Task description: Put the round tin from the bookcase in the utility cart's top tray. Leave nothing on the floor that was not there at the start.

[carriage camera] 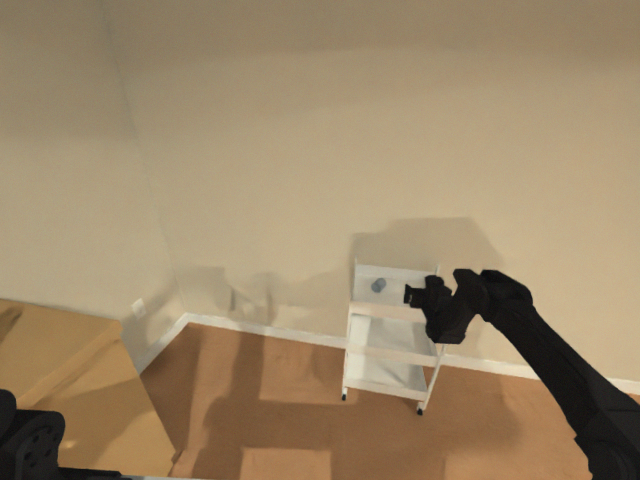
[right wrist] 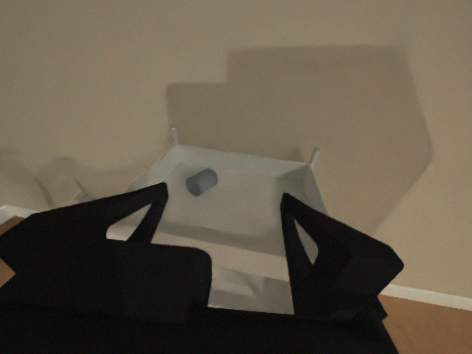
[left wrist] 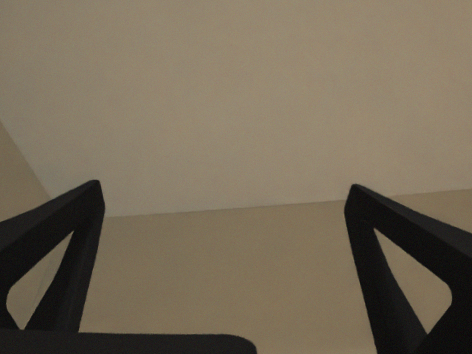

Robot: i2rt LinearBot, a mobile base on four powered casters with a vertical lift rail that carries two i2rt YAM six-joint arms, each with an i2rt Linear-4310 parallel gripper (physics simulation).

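Frame: origin at the left arm's base, x back, y left, z down, level; millimetres.
Where they show: left gripper, fingertip midpoint: (left wrist: 227, 195); right gripper, fingertip midpoint: (carriage camera: 417, 285) (right wrist: 224, 194).
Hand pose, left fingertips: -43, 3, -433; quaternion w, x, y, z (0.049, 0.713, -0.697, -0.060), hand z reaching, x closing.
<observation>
Things, the pixels of their top centre, and the offset from my left fingertips, as dx, dy, dz. Level surfaces: height alone.
- round tin at its top centre: (right wrist: 201, 173) (carriage camera: 379, 280) -900, -636, +727
- brown floor at its surface level: dz +1445
- white wall plate at its top centre: (carriage camera: 136, 302) -990, +800, +988
The round tin (carriage camera: 378, 285) (right wrist: 202, 182), a blue-grey cylinder, lies on its side in the top tray of the white utility cart (carriage camera: 382, 310) (right wrist: 240, 251), towards the tray's left and back in the right wrist view. My right gripper (carriage camera: 407, 295) (right wrist: 224, 194) is open and empty. It is apart from the tin, and the cart shows beyond its fingers. My left gripper (left wrist: 227, 195) is open and empty, with wall and ceiling beyond its fingers. The bookcase does not show as such in these views.
The cart stands close to the beige wall (carriage camera: 289, 180), with two lower shelves and casters on the brown floor (carriage camera: 299, 377). A tan wooden surface (carriage camera: 103, 413) fills the lower left of the carriage view. A white wall plate (carriage camera: 138, 308) is near the corner.
</observation>
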